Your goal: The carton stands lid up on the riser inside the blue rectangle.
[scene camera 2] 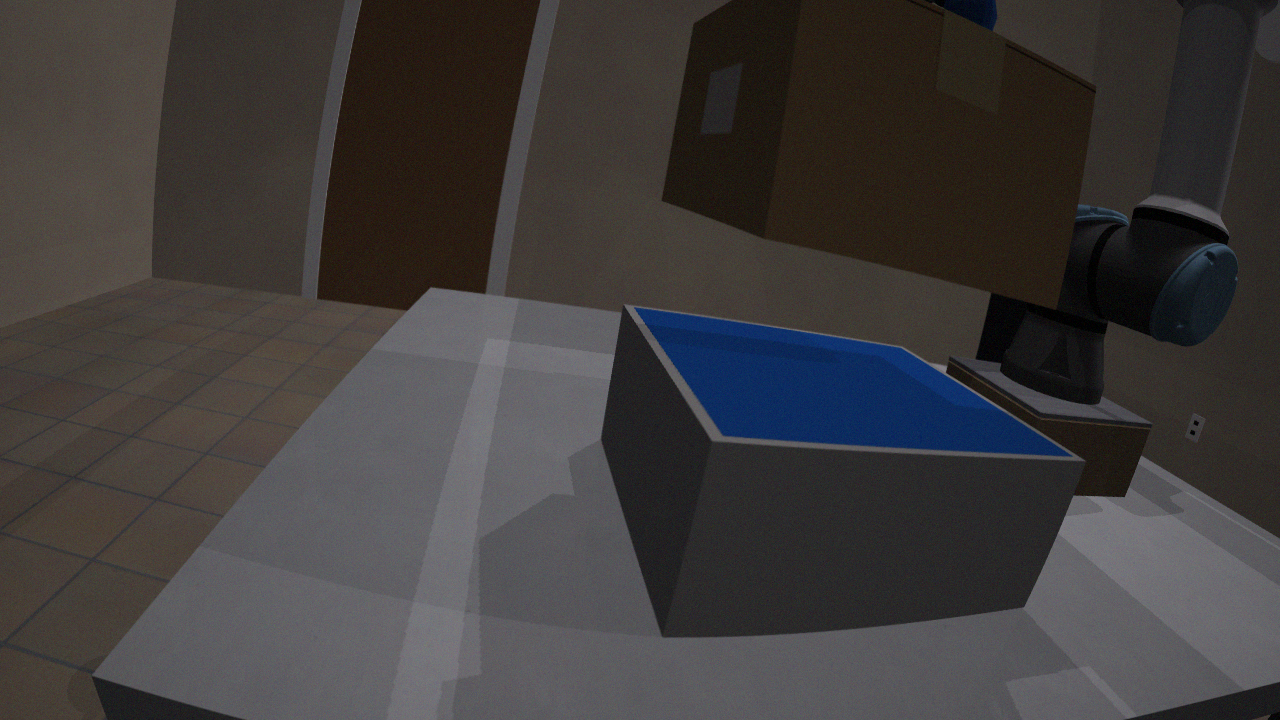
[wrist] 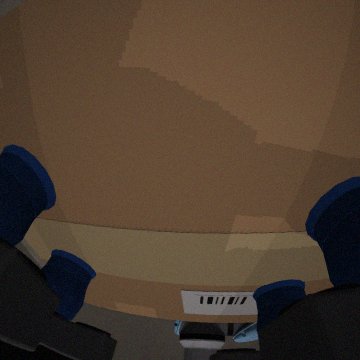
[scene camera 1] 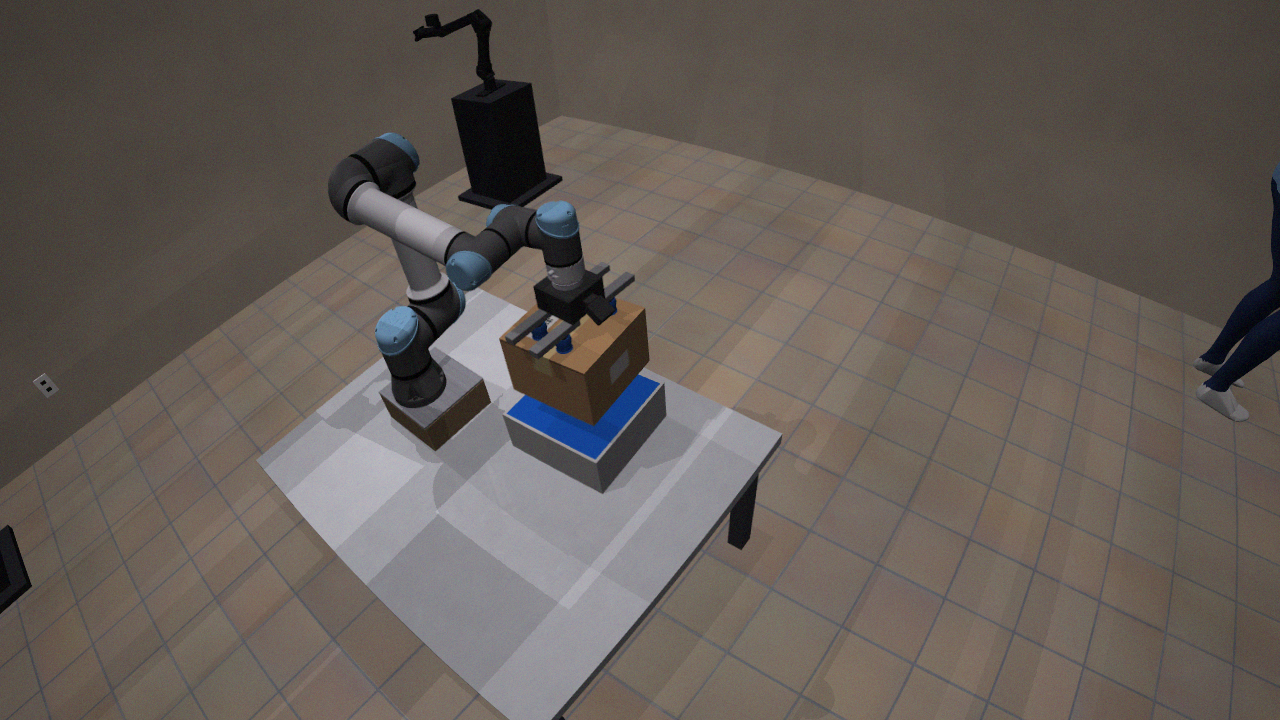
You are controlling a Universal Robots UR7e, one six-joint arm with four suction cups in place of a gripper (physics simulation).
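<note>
The brown carton (scene camera 1: 572,376) (scene camera 2: 921,152) (wrist: 190,150) hangs lid up in the air above the riser, with a gap below it in scene camera 2. My gripper (scene camera 1: 577,324) is on top of the carton, its blue suction cups on the lid; the cups also show at the sides of the wrist view. The grey riser (scene camera 1: 554,452) (scene camera 2: 868,537) stands on the table. Its top bears the blue rectangle (scene camera 1: 554,429) (scene camera 2: 832,385) with a pale rim. The carton hides part of the blue rectangle in scene camera 1. A strip of tape (wrist: 165,252) and a barcode label (wrist: 215,302) show on the carton.
The white table (scene camera 1: 483,573) (scene camera 2: 358,555) carries the riser and the arm's base block (scene camera 1: 434,416) (scene camera 2: 1109,447), which is left of the riser in scene camera 1. A black pedestal (scene camera 1: 501,143) with a small arm stands behind. A person's legs (scene camera 1: 1253,331) show at the right edge.
</note>
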